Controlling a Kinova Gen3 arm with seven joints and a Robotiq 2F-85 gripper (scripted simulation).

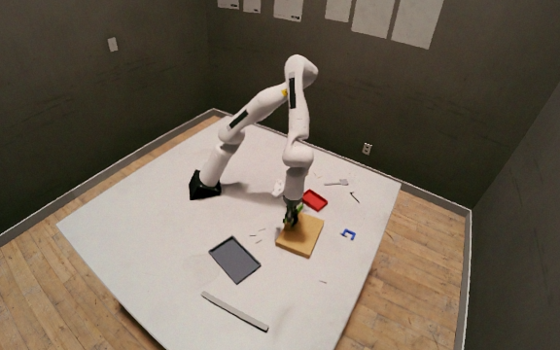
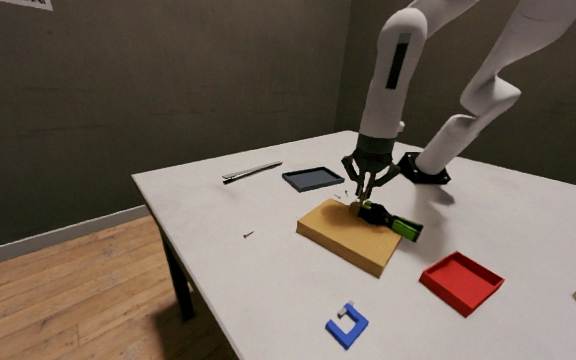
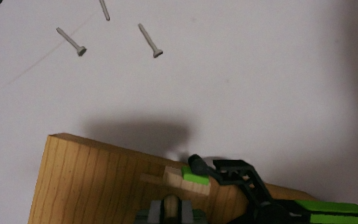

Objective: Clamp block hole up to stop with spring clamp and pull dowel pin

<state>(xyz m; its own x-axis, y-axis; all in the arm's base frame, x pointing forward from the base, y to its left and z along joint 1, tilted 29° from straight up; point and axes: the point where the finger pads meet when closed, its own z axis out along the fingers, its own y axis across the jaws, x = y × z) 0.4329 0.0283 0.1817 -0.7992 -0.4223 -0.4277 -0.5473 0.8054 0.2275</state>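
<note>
Now: hand 20 mm above the dowel pin. From my hand the other things lie so: grey tray: 50 mm behind, 260 mm to the right, 90 mm below; red tray: 40 mm behind, 220 mm to the left, 90 mm below; small wooden block: 50 mm below.
</note>
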